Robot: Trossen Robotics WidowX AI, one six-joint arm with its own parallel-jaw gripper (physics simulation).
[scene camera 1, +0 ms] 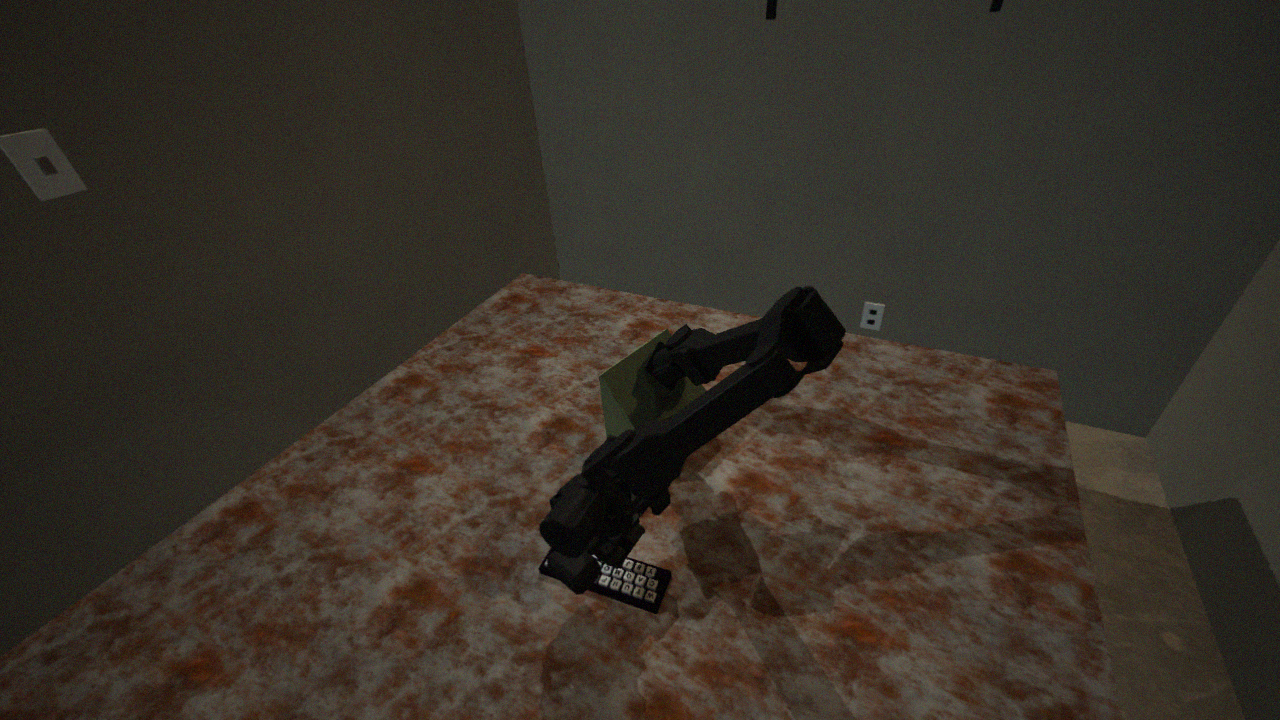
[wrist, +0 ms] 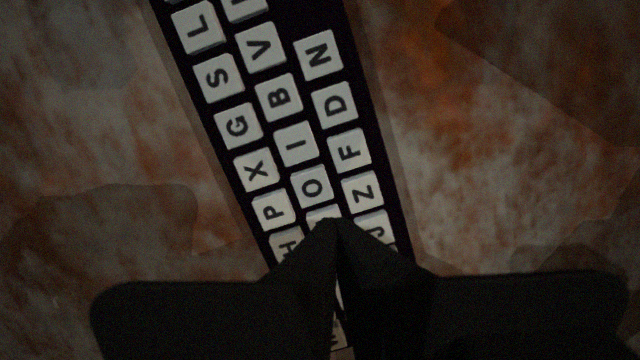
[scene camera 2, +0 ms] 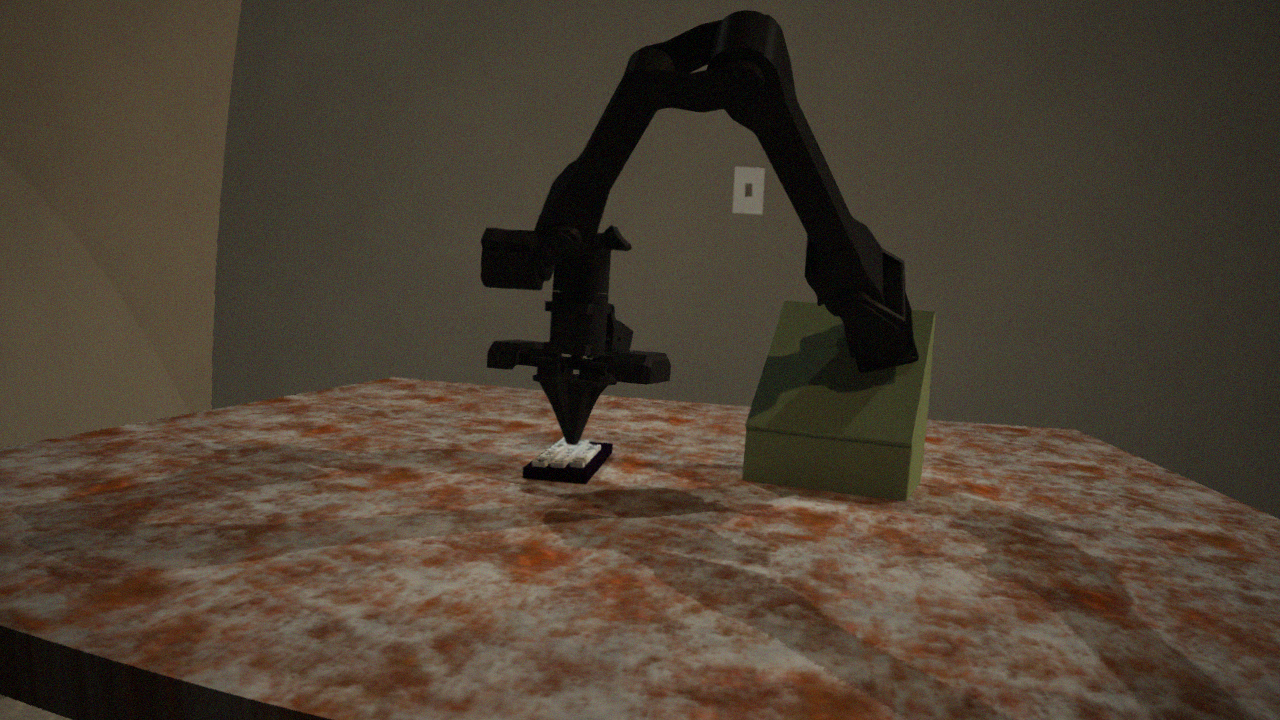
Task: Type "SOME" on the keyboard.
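Where they show: gripper, fingertip midpoint: (scene camera 1: 616, 565) (wrist: 334, 229) (scene camera 2: 572, 444); arm's base at its link origin: (scene camera 1: 665, 366) (scene camera 2: 882, 344).
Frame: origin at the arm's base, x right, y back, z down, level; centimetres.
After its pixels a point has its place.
Observation:
A dark keyboard (scene camera 1: 660, 604) @(z 14.3, x -13.5, y -33.0 cm) (scene camera 2: 556, 475) @(z 14.3, x -13.3, y -30.9 cm) (wrist: 312, 15) @(z 13.8, x 1.4, y -30.2 cm) with white letter keys lies flat on the table. My gripper (scene camera 2: 572, 440) @(z 12.4, x -5.9, y -31.3 cm) (wrist: 334, 229) @(z 12.4, x -5.9, y -31.3 cm) is shut and empty, pointing straight down with its tips at the key tops; contact cannot be told. In the wrist view the tips cover part of a middle-row key (wrist: 323, 215) @(z 13.3, x -5.7, y -31.6 cm) beside the O key (wrist: 312, 187) @(z 13.3, x -4.5, y -31.7 cm); its letter is hidden. The S key (wrist: 218, 78) @(z 13.3, x 0.2, y -33.8 cm) shows at upper left, between L and G. I cannot make out the M or E key there; the fingers hide part of the keyboard. In scene camera 1 the arm hides the fingertips.
The arm's base stands on a green sloped block (scene camera 1: 619, 402) @(z 0.2, x 2.9, y -11.6 cm) (scene camera 2: 827, 458) @(z 11.5, x -6.3, y -5.2 cm), to the right of the keyboard in scene camera 2. The mottled red and white table (scene camera 1: 402, 483) @(z 14.9, x 37.3, y -30.5 cm) (scene camera 2: 429, 573) @(z 14.9, x -44.9, y -30.5 cm) reaches toward grey walls. Wall plates (scene camera 1: 872, 315) (scene camera 2: 748, 190) are mounted beyond the table.

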